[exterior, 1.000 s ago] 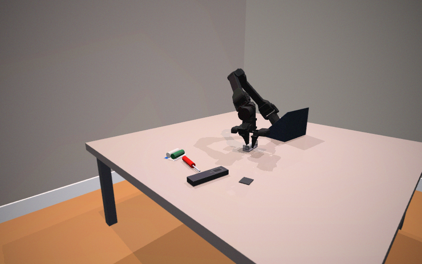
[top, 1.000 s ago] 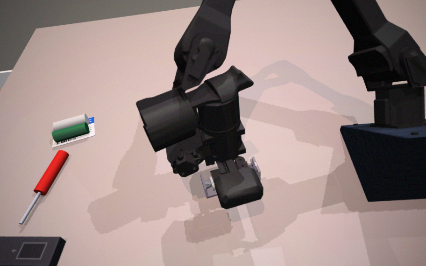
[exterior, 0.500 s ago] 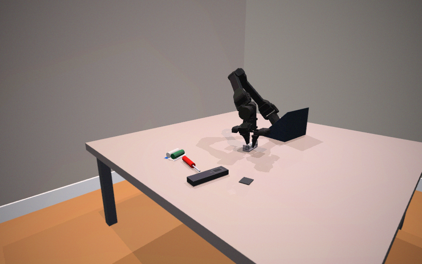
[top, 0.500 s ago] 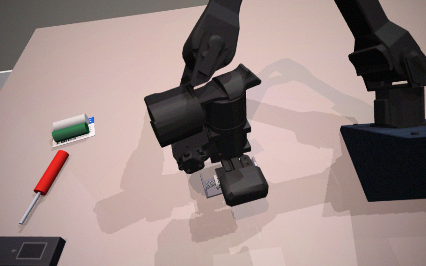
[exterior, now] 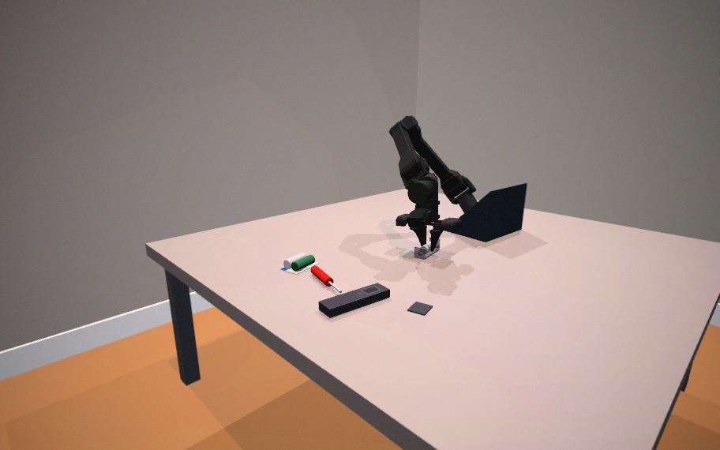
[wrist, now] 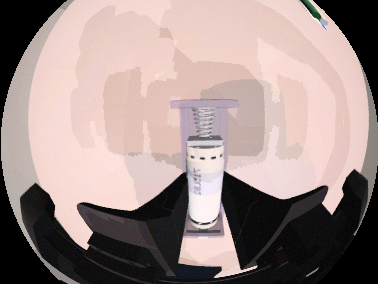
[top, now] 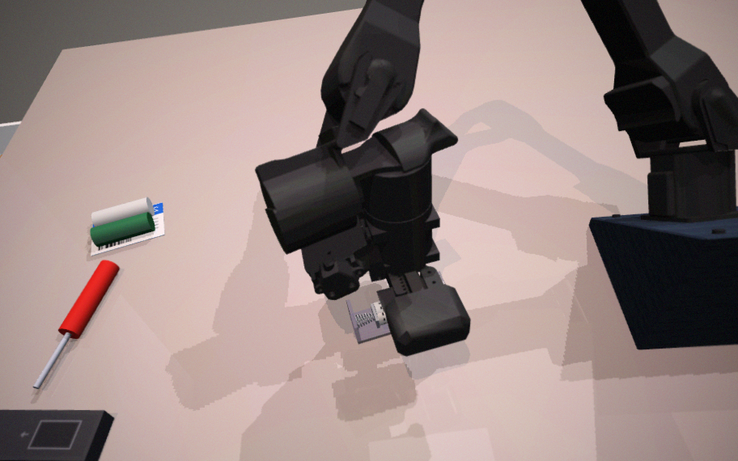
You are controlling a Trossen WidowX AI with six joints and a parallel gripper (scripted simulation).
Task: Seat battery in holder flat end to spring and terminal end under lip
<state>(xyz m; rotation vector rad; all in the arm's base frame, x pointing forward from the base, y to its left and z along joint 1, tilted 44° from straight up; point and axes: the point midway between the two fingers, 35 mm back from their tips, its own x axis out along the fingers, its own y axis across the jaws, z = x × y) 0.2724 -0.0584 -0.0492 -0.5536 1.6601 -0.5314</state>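
Now: gripper tip 1 cm below the white battery. From my gripper tip the other things lie so: red-handled screwdriver 35 cm ahead, 7 cm to the right; then dark square 31 cm ahead, 16 cm to the left, 1 cm below; then black flat device 38 cm ahead, 4 cm to the left, 1 cm above.
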